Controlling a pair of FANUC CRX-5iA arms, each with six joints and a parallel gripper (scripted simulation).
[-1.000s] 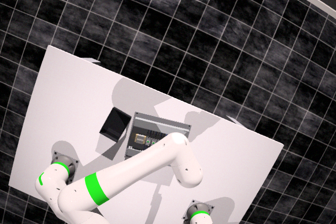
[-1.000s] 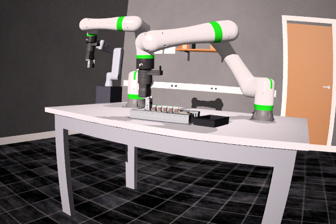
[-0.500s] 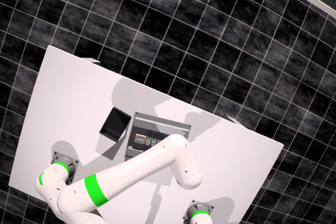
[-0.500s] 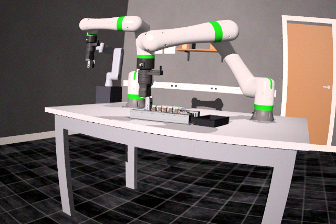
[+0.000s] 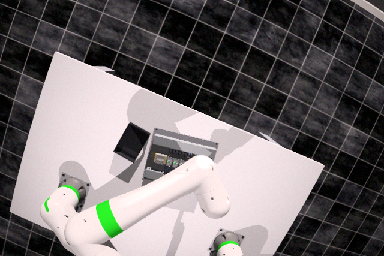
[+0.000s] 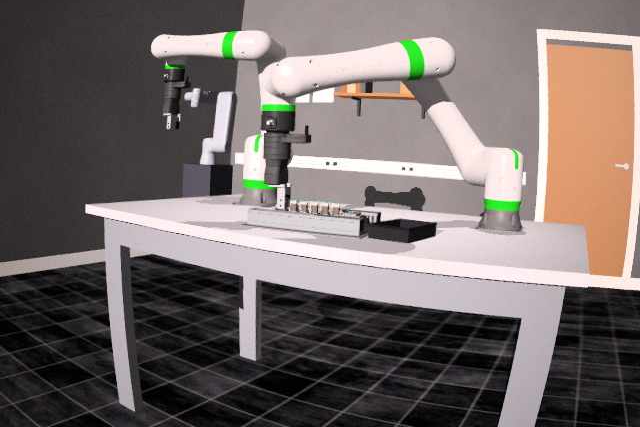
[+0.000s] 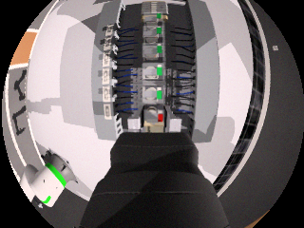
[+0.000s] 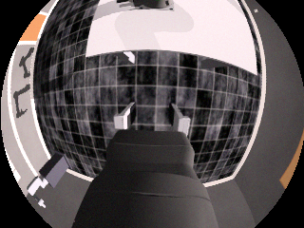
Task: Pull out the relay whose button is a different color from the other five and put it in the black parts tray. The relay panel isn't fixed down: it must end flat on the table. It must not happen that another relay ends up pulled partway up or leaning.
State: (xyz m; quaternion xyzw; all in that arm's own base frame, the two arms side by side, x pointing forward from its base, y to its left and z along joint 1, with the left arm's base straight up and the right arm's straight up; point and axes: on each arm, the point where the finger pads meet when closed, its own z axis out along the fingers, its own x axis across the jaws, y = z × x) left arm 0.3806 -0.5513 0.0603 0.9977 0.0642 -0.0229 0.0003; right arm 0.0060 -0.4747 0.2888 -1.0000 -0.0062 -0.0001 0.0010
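Note:
Now: the red-button relay 1 cm below my left hand. From my left hand the other things lie so: black parts tray 34 cm to the left, 4 cm below; then grey relay panel 9 cm to the left, 4 cm below, 1 cm behind.

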